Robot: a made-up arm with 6 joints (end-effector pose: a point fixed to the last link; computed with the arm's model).
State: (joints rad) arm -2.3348 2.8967 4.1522 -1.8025 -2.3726 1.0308
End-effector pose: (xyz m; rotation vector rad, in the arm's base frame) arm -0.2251 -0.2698 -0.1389 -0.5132 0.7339 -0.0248
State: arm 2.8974 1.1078 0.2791 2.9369 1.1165 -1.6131
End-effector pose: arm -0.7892 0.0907 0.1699 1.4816 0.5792 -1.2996
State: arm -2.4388 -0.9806 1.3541 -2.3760 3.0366 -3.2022
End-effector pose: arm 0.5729 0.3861 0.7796 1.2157 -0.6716 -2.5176
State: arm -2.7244 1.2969 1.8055 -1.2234 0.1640 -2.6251
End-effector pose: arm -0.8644 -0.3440 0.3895 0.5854 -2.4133 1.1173
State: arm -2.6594 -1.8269 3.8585 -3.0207 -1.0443 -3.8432
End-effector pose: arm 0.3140 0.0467 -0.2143 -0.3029 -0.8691 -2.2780
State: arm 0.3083 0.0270 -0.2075 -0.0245 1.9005 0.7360
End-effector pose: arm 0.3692 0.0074 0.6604 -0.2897 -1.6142 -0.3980
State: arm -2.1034 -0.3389 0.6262 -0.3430 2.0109 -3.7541
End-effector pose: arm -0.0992 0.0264 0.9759 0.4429 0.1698 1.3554
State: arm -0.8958 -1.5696 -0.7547 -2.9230 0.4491 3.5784
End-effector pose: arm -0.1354 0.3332 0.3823 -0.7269 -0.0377 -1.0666
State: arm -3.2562 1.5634 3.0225 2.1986 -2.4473 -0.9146
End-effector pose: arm -0.5577 0.0021 0.5037 0.4187 0.9787 0.3452
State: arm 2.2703 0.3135 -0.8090 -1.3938 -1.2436 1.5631
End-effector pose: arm -0.1421 0.1976 0.3563 0.9117 -1.1964 -2.2863
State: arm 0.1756 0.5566 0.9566 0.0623 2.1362 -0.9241
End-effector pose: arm 0.6435 0.0077 0.7950 0.5166 -2.2773 1.2867
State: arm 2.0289 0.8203 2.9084 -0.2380 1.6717 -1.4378
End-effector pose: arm -0.0359 0.3036 0.8679 -1.1824 1.0272 -0.1795
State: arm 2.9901 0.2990 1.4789 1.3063 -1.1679 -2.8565
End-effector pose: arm -0.2090 0.0597 1.0777 1.8047 2.0935 1.0007
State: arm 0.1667 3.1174 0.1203 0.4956 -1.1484 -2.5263
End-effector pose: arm -0.3029 -0.1446 -0.5553 -1.5858 1.2143 -2.2617
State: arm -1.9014 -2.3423 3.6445 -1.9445 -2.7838 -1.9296
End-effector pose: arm 0.0771 0.1066 -0.4695 -2.5509 -1.2327 -0.4621
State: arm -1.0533 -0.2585 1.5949 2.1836 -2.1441 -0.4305
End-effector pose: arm -0.1122 0.3192 1.0343 -1.0171 0.9610 2.6179
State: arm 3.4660 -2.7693 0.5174 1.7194 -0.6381 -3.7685
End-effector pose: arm 0.5240 0.1598 -0.5680 -0.9920 -0.3001 0.9860
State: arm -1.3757 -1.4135 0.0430 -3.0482 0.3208 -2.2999
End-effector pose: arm -0.0027 0.5531 0.5826 -1.4722 -0.3301 -1.6898
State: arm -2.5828 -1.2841 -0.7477 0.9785 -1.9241 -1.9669
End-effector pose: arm 0.2410 0.2198 0.5664 -0.1849 1.1248 1.6213
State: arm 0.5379 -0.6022 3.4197 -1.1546 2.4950 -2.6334
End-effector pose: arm -0.5241 -0.3621 0.4313 1.8418 -0.4415 0.3679
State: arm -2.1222 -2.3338 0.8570 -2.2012 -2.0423 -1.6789
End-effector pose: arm 0.4642 0.6366 -0.2031 0.0714 0.6052 -1.0373
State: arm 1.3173 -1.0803 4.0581 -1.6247 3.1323 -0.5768
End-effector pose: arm -0.1261 -0.4641 0.0664 0.5339 -1.6903 -0.1058
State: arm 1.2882 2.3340 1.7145 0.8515 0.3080 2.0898
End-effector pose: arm 0.2791 0.7132 -0.4085 2.2201 2.0111 -0.7777
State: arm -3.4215 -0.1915 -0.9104 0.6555 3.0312 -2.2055
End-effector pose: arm -0.1594 0.1324 0.5520 -0.3514 -0.7554 -0.4409
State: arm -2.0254 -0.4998 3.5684 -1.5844 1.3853 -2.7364
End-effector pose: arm 0.2562 0.5209 0.4554 0.5911 2.3352 1.2988
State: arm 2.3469 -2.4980 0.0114 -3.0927 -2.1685 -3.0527
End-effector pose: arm 0.3719 -0.5286 -0.1262 -1.8235 0.7450 1.7962
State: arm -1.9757 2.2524 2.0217 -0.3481 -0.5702 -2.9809
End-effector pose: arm -0.4045 -0.6932 -0.3485 -1.4239 1.8800 0.3285
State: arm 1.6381 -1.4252 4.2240 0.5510 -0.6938 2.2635
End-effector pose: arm 0.1081 -0.2741 0.0692 1.9203 1.0642 -1.0937
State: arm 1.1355 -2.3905 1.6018 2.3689 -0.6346 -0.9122
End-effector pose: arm -0.3144 -0.4977 -0.6045 -2.4823 0.7562 1.6891
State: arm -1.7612 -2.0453 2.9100 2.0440 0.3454 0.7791
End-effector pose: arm 0.1150 0.3437 -0.4454 -1.0373 1.2105 0.6159
